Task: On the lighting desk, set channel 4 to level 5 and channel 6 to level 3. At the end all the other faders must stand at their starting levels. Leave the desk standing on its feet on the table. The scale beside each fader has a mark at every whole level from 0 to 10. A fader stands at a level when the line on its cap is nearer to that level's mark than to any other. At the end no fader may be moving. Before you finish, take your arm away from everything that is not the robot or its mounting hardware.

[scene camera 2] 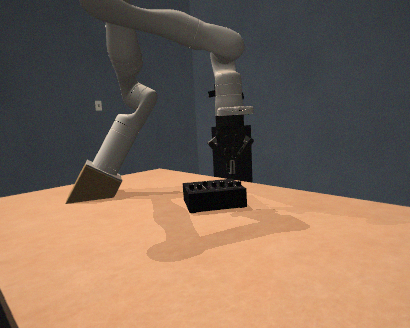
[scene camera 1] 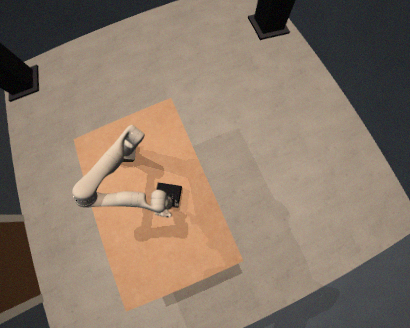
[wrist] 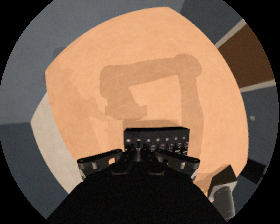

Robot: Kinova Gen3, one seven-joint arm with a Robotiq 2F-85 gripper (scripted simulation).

Path:
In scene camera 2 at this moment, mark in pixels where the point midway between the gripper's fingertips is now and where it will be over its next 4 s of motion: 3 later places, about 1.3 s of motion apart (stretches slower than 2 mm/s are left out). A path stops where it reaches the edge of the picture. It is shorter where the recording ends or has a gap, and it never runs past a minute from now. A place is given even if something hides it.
The gripper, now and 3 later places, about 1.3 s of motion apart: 231, 173; 232, 180; 232, 185; 231, 184

